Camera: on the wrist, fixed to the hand. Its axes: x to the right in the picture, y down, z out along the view.
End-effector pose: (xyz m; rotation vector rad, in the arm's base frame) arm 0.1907 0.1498 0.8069 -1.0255 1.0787 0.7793
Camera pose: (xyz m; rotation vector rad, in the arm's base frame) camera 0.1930 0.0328 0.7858 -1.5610 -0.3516 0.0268
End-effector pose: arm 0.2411 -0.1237 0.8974 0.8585 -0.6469 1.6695
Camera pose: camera 0.2506 -0.0172 0.8456 0.9639 -0.4651 0.0454
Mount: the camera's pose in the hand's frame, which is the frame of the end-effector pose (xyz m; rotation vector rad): 0.0177 -0.0369 -0.1116 -0.4671 -0.4479 -1.4166
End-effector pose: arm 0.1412 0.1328 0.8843 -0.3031 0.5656 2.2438
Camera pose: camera 0.1611 0.1115 0.7691 -0.2758 -0.3841 0.9415
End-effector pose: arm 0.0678 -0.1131 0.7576 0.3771 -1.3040 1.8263
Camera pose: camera 0.1097 -0.0024 0.7464 1.1136 -1.1455 0.2471
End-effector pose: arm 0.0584 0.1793 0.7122 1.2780 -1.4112 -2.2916
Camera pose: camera 0.1394 0.1169 0.6516 -1.0793 -0.2044 1.9479
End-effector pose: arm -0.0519 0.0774 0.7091 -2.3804 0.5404 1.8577
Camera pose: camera 0.0668 0.0777 0.7161 -1.4709 -1.3507 1.6068
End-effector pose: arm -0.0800 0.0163 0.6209 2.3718 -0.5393 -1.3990
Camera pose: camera 0.0320 0.0503 0.6418 -1.7573 -1.4165 2.0151
